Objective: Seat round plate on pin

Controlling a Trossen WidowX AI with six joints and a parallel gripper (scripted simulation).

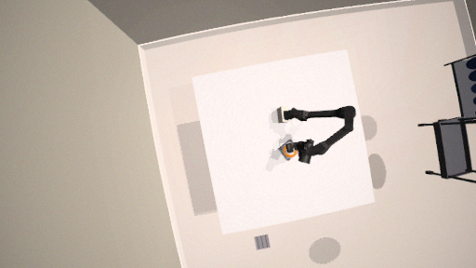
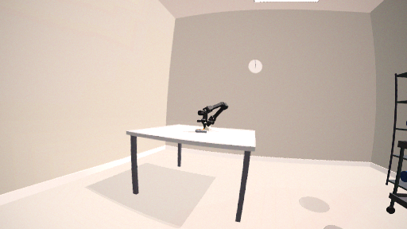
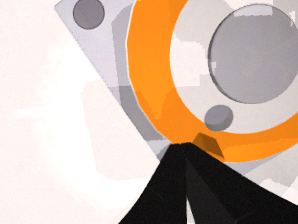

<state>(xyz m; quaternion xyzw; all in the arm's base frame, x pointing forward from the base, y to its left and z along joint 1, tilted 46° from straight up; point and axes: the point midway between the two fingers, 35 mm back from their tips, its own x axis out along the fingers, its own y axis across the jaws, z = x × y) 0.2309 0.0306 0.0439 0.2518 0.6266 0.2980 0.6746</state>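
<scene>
The orange round plate lies 2 cm ahead of my gripper tip, 2 cm to the right of it and 1 cm below it. From my gripper tip the other things lie so: grey square base: 4 cm ahead, 3 cm to the right, 2 cm below.
</scene>
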